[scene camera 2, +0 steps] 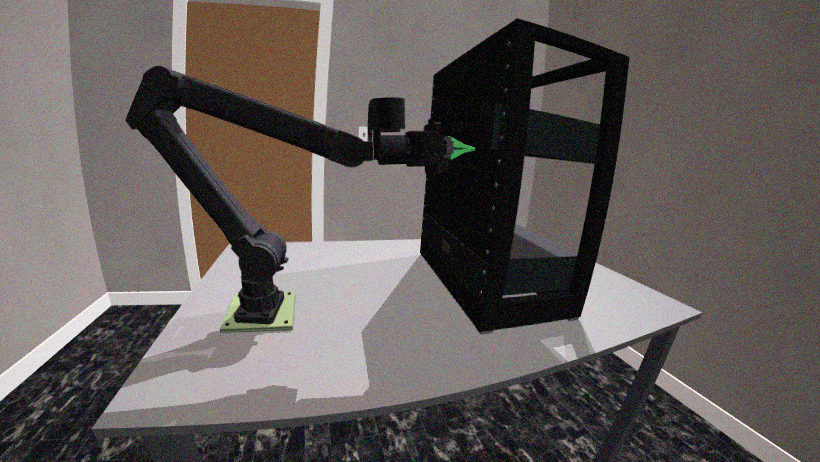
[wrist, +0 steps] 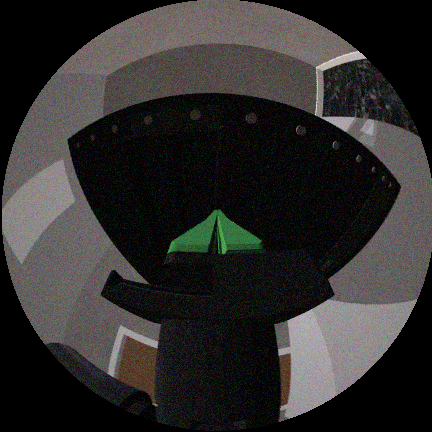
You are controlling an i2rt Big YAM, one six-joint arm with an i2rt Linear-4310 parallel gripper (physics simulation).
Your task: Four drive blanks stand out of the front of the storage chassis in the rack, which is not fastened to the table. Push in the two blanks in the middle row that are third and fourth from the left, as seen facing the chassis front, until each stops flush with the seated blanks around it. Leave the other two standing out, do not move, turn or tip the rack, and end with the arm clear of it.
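Seen in the pictures: gripper, fingertip midpoint: (scene camera 2: 473,149) (wrist: 217,214); arm's base at its link origin: (scene camera 2: 261,308).
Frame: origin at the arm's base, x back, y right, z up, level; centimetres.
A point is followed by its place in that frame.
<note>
The black rack (scene camera 2: 517,172) @(x -50.7, y 8.6, z 33.3 cm) (wrist: 250,118) @(x -47.3, y 6.9, z 34.9 cm) stands upright on the table, its front towards the arm. The chassis front inside it is almost black, in the wrist view behind and around the fingertips; the single drive blanks cannot be told apart in either view, nor which of them stand out. My gripper (scene camera 2: 473,149) @(x -45.5, y -2.2, z 36.9 cm) (wrist: 217,214) @(x -45.5, y -2.2, z 36.9 cm) is shut and empty, its green fingertips together and pointing at the upper part of the rack front. The tips are at or close to the chassis front; whether they touch a blank cannot be told.
The light grey table (scene camera 2: 321,367) @(x -15.8, y 17.5, z -1.2 cm) bears the rack and the arm's yellow-green base plate (scene camera 2: 284,319) @(x -6.4, y 4.0, z -0.1 cm). The arm (scene camera 2: 246,111) @(x -0.7, y 3.6, z 41.6 cm) reaches across from its base to the rack front. A row of round holes runs along the rack's front post. A brown door (scene camera 2: 252,68) is in the wall behind.
</note>
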